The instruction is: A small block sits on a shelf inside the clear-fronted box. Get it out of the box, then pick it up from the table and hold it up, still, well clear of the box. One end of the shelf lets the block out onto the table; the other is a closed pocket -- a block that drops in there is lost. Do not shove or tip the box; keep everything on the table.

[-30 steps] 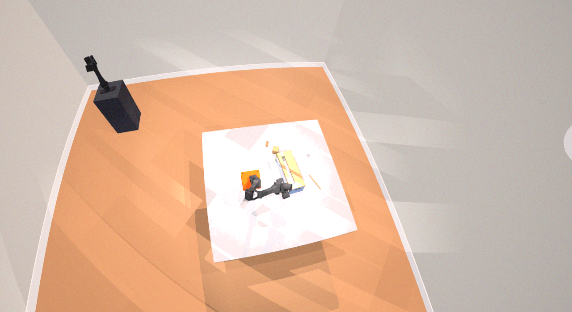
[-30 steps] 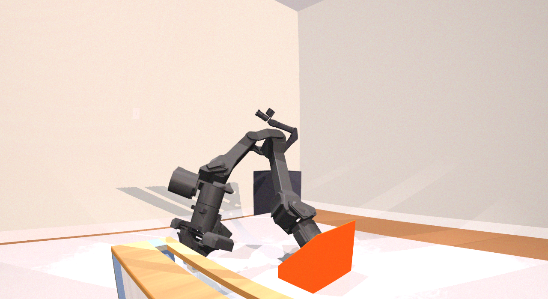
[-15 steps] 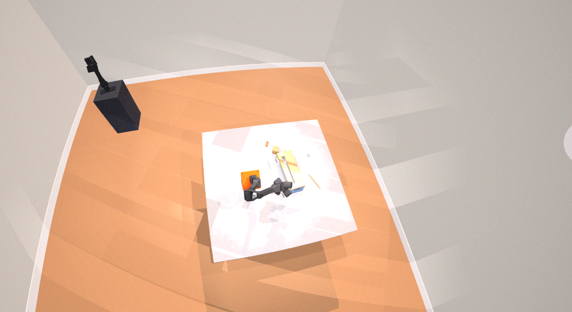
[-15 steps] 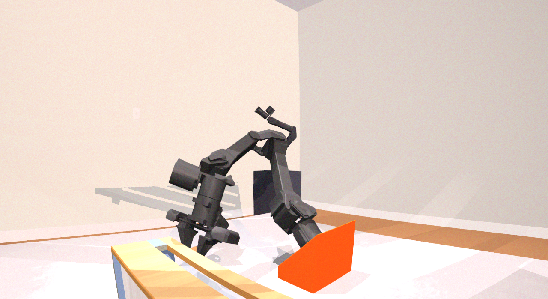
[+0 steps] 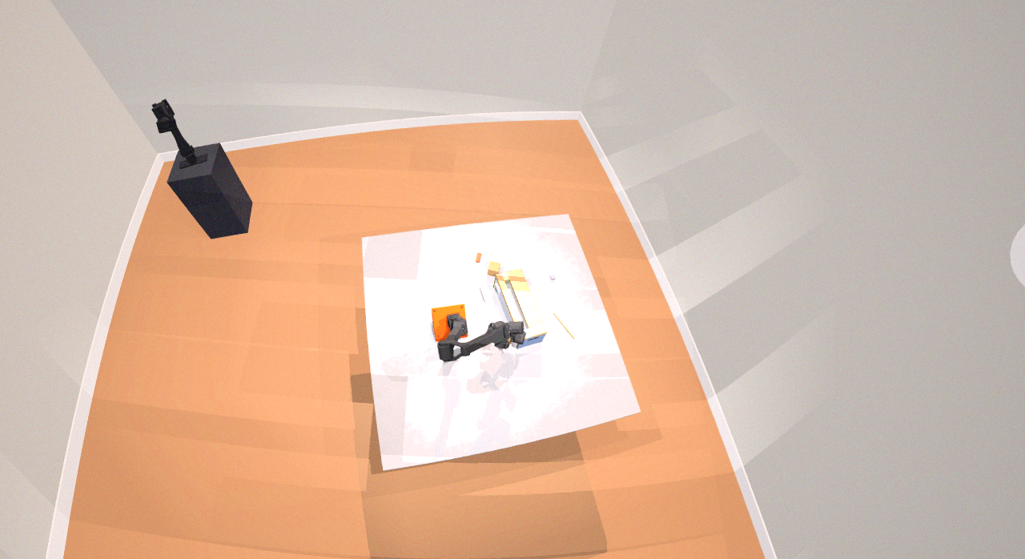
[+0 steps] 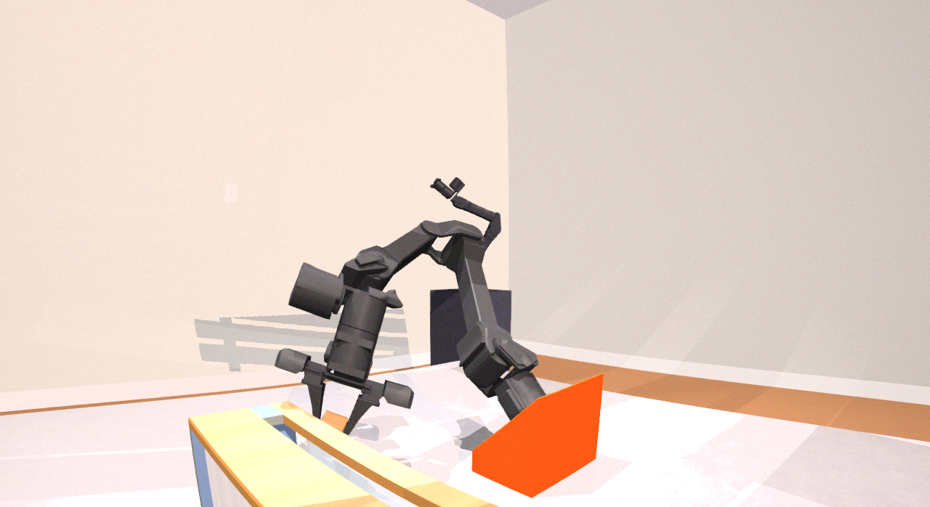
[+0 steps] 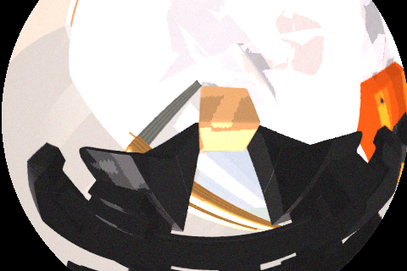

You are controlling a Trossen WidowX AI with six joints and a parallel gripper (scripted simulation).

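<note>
Now: the tan block 1 cm to the right of my gripper tip, 1 cm behind it and 1 cm above it. Also, from my gripper tip: clear-fronted box 15 cm to the left, 6 cm ahead, 2 cm below; thin orange stick 32 cm ahead, 8 cm below, 3 cm to the left.
</note>
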